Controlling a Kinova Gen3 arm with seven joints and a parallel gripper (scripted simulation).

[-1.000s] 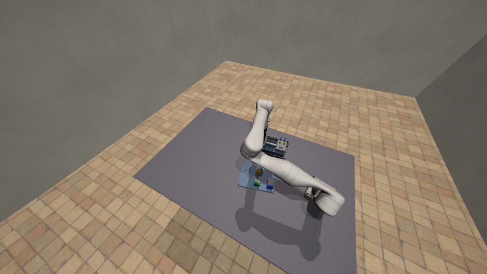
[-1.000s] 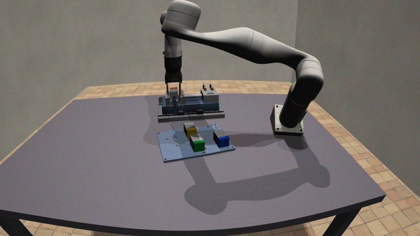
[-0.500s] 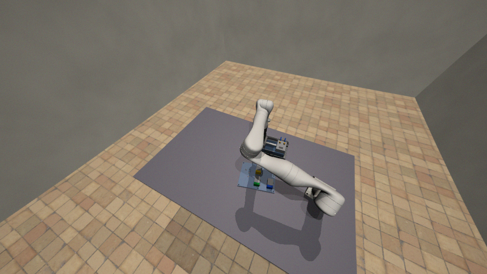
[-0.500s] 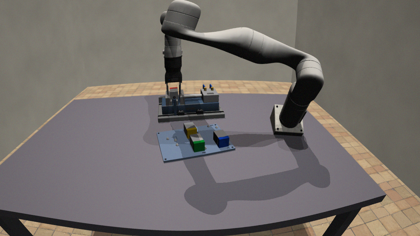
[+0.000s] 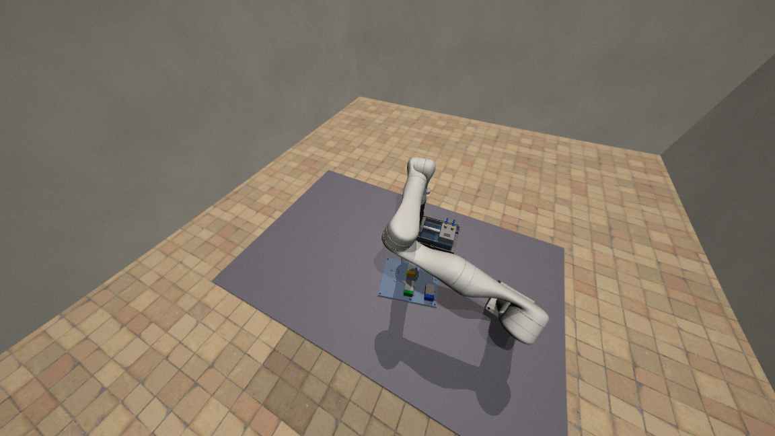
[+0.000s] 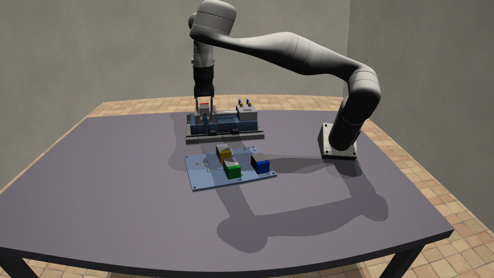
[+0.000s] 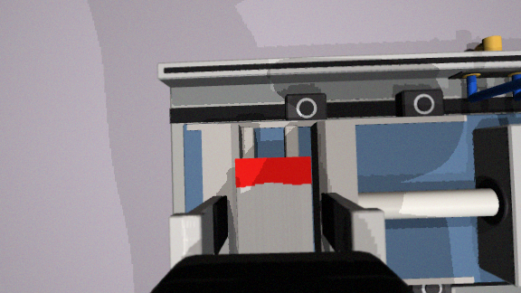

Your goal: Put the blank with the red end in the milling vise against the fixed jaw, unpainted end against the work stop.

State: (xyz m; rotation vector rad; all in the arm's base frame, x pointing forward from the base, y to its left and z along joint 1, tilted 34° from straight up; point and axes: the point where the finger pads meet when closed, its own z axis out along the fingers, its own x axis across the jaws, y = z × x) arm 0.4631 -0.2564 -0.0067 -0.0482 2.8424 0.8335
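Right now the red-ended blank is 20 mm below my hand. Round my hand: work stop 50 mm to the left, 30 mm below; sliding jaw 40 mm below, 40 mm behind; fixed jaw 40 mm below, 30 mm ahead.
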